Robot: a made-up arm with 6 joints.
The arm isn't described. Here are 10 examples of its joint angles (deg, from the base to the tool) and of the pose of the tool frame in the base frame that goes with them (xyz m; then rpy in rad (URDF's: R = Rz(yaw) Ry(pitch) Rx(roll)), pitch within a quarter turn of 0, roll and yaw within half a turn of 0).
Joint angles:
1: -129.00 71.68 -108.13 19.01 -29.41 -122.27
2: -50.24 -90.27 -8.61 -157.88 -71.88 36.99
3: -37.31 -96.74 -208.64 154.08 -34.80 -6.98
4: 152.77 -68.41 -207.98 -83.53 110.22 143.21
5: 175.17 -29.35 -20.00 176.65 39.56 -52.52
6: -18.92 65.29 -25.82 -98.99 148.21 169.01
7: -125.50 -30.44 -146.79 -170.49 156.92 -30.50
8: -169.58 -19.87 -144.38 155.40 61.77 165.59
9: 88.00 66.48 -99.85 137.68 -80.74 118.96
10: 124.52 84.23 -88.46 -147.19 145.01 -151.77
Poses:
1: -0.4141 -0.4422 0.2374 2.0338 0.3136 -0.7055
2: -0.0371 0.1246 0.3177 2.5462 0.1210 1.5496
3: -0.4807 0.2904 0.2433 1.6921 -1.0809 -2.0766
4: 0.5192 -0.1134 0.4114 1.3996 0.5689 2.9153
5: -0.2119 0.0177 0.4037 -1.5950 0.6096 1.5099
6: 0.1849 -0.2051 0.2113 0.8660 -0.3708 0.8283
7: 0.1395 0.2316 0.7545 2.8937 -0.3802 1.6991
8: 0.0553 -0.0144 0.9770 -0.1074 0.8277 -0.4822
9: 0.0971 0.3370 0.2318 -2.4063 0.7635 -2.9233
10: -0.2104 0.4381 0.1234 -0.3191 -0.4558 -0.9611
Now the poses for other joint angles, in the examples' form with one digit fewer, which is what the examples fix.
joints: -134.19 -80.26 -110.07 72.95 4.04 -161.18
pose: 0.235 0.353 0.738 -0.158 0.071 -0.752
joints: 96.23 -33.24 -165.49 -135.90 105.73 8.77
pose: 0.130 -0.330 0.804 -2.510 -0.936 -1.332
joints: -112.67 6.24 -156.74 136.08 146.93 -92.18
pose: 0.071 -0.077 0.825 2.170 -0.317 2.071
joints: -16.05 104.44 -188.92 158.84 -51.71 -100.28
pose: 0.451 -0.184 0.078 -2.645 -0.459 -1.645
